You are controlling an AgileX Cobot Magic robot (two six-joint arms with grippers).
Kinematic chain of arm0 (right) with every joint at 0, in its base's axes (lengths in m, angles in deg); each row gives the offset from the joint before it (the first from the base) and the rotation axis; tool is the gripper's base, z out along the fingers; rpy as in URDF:
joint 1: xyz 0 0 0.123 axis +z
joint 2: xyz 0 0 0 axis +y
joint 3: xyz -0.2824 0 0.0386 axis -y
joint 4: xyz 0.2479 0 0.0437 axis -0.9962 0 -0.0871
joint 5: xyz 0 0 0 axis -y
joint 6: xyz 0.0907 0 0.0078 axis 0.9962 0 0.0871
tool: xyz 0 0 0 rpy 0 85 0
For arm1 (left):
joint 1: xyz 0 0 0.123 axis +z
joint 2: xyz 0 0 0 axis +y
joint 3: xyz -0.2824 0 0.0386 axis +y
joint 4: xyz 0.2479 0 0.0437 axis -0.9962 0 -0.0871
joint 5: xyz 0 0 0 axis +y
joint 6: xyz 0.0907 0 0.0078 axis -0.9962 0 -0.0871
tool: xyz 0 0 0 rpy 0 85 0
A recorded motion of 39 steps. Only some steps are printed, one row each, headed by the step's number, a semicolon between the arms.
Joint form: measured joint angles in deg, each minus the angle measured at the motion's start. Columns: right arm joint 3, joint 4, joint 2, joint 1, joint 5, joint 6; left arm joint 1, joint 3, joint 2, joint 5, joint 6, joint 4.
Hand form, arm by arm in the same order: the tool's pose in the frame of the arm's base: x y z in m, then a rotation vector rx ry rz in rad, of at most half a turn. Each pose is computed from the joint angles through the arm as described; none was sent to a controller.
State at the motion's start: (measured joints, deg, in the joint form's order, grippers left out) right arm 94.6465 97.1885 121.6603 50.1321 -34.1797 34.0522; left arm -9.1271 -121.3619 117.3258 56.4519 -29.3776 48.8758
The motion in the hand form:
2: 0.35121 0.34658 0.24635 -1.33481 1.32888 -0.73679; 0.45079 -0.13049 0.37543 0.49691 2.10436 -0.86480
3: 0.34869 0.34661 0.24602 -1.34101 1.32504 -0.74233; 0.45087 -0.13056 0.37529 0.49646 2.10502 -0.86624
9: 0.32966 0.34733 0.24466 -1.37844 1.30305 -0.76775; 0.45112 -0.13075 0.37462 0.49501 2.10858 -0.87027
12: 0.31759 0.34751 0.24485 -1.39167 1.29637 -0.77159; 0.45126 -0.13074 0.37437 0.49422 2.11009 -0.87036
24: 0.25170 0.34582 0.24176 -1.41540 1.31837 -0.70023; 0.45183 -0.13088 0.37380 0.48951 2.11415 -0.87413
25: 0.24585 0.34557 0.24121 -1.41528 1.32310 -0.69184; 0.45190 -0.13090 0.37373 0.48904 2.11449 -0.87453
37: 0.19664 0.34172 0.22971 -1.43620 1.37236 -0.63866; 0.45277 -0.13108 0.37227 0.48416 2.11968 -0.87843
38: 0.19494 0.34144 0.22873 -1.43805 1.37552 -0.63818; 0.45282 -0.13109 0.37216 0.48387 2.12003 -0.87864
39: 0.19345 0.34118 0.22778 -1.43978 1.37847 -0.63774; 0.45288 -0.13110 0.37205 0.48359 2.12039 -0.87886
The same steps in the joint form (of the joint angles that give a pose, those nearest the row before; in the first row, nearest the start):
2: -1.06 0.39 -0.51 0.49 -0.59 -0.15; 0.00 -0.07 0.09 0.10 0.13 0.07
3: -1.65 0.57 -0.80 0.76 -0.89 -0.23; 0.00 -0.10 0.12 0.14 0.17 0.11
9: -5.62 1.25 -2.99 2.88 -2.85 -0.57; 0.00 -0.16 0.24 0.30 0.34 0.15
12: -7.93 1.33 -4.42 4.24 -3.94 -0.33; 0.00 -0.19 0.28 0.33 0.42 0.10
24: -19.49 -0.24 -11.56 12.04 -8.31 5.17; 0.00 -0.39 0.46 0.46 0.80 0.05
25: -20.39 -0.55 -12.10 12.80 -8.73 5.76; 0.00 -0.41 0.48 0.47 0.83 0.05
37: -27.58 -4.48 -15.62 19.66 -12.70 9.61; 0.00 -0.50 0.71 0.53 1.11 0.05
38: -27.84 -4.71 -15.68 19.91 -12.88 9.72; 0.00 -0.49 0.72 0.53 1.13 0.05
39: -28.09 -4.91 -15.72 20.13 -13.03 9.82; 0.00 -0.50 0.73 0.53 1.14 0.05

